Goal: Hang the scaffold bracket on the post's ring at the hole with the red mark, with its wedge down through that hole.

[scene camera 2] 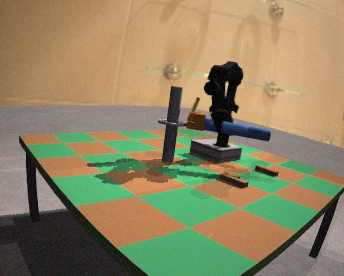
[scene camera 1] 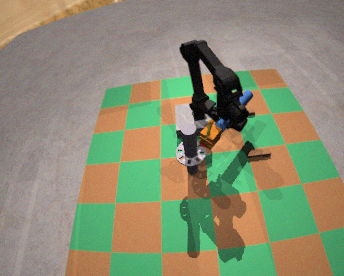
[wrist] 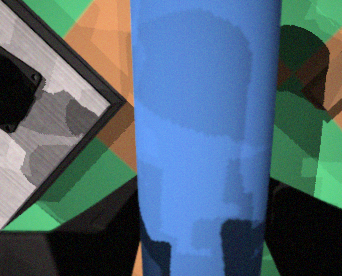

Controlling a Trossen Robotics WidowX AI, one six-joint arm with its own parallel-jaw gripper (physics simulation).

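The bracket has a blue tube [scene camera 1: 247, 98] [scene camera 2: 250, 131] [wrist: 200, 100] and an orange head [scene camera 1: 211, 135] [scene camera 2: 197, 121]. Its olive wedge [scene camera 2: 195, 105] sticks up, slightly tilted, from the head. My gripper [scene camera 1: 230, 120] [scene camera 2: 223, 126] [wrist: 196, 179] is shut on the blue tube and holds the bracket above the table, roughly level. The dark post [scene camera 1: 190, 142] [scene camera 2: 173, 102] stands upright and bears a pale ring [scene camera 1: 183, 159] [scene camera 2: 162, 121]. The head is right beside the ring, near its height, with a red patch [scene camera 1: 204, 145] [scene camera 2: 185, 125] between them. Whether they touch cannot be told; the marked hole is hidden.
The robot's grey base [scene camera 1: 184, 114] [scene camera 2: 215, 150] [wrist: 75, 112] stands behind the post, close to the held tube. Two low brown blocks, a nearer one [scene camera 1: 259, 156] [scene camera 2: 233, 180] and a farther one [scene camera 1: 251, 114] [scene camera 2: 267, 170], lie on the checkered table [scene camera 1: 135, 225] [scene camera 2: 190, 250].
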